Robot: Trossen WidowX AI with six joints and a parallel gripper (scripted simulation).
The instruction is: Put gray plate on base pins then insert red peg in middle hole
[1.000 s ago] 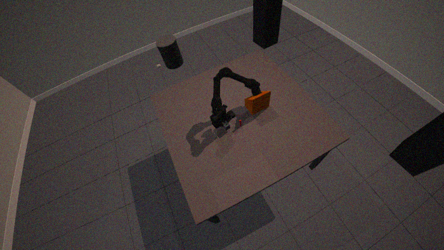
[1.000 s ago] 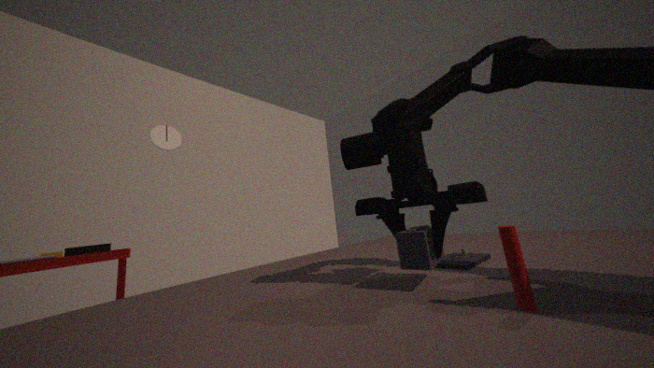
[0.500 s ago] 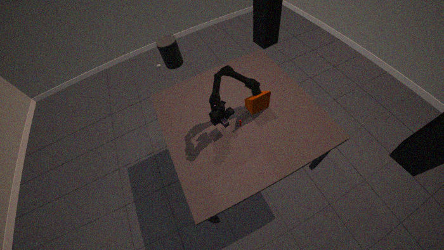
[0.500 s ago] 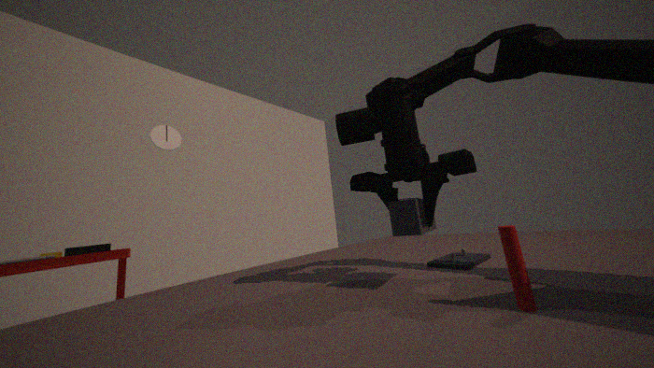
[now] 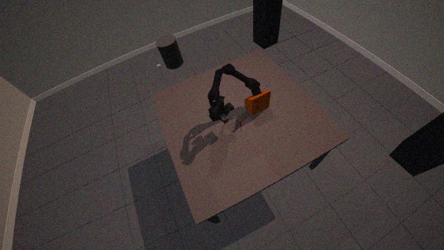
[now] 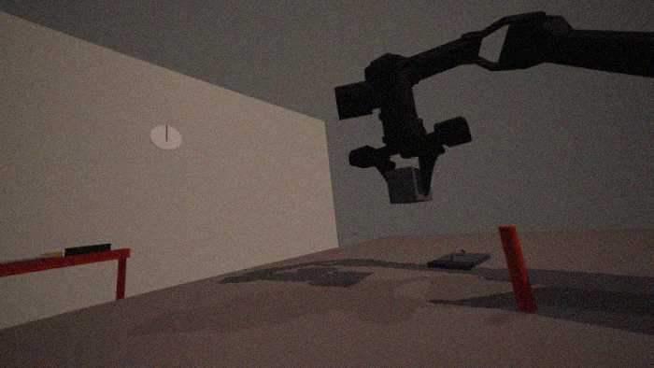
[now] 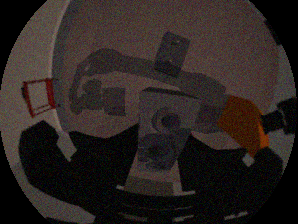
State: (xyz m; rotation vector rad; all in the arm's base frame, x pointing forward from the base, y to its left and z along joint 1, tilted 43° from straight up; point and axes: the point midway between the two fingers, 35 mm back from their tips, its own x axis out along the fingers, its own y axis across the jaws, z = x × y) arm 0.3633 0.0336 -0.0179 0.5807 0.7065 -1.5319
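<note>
Right now the dark flat base is 15 cm to the right of my gripper tip, 12 cm below it and 2 cm behind it. From my gripper tip the other things lie so: red peg (11 cm behind, 9 cm below, 7 cm to the left); then gray plate (3 cm above).
</note>
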